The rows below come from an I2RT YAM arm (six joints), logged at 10 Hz.
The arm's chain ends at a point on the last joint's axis. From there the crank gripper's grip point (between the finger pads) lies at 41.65 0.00 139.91 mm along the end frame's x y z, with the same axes.
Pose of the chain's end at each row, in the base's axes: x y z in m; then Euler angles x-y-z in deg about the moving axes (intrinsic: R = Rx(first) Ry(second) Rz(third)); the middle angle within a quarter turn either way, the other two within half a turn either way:
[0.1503 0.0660 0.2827 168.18 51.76 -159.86]
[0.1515 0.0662 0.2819 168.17 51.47 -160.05]
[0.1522 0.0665 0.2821 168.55 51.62 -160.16]
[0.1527 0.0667 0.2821 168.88 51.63 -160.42]
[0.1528 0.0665 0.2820 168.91 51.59 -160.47]
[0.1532 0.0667 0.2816 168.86 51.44 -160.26]
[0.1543 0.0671 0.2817 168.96 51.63 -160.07]
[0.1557 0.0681 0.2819 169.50 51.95 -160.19]
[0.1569 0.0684 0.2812 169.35 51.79 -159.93]
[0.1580 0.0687 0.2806 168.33 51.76 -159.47]
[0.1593 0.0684 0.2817 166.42 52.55 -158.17]
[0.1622 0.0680 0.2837 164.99 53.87 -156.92]
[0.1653 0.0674 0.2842 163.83 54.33 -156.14]
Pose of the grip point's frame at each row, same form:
[0.2360 0.0560 0.1649 168.18 51.76 -159.86]
[0.2366 0.0560 0.1637 168.17 51.47 -160.05]
[0.2376 0.0570 0.1641 168.55 51.62 -160.16]
[0.2380 0.0577 0.1640 168.88 51.63 -160.42]
[0.2380 0.0575 0.1638 168.91 51.59 -160.47]
[0.2382 0.0577 0.1632 168.86 51.44 -160.26]
[0.2397 0.0585 0.1636 168.96 51.63 -160.07]
[0.2417 0.0606 0.1642 169.50 51.95 -160.19]
[0.2426 0.0608 0.1633 169.35 51.79 -159.93]
[0.2437 0.0593 0.1628 168.33 51.76 -159.47]
[0.2469 0.0563 0.1655 166.42 52.55 -158.17]
[0.2526 0.0544 0.1699 164.99 53.87 -156.92]
[0.2568 0.0522 0.1714 163.83 54.33 -156.14]

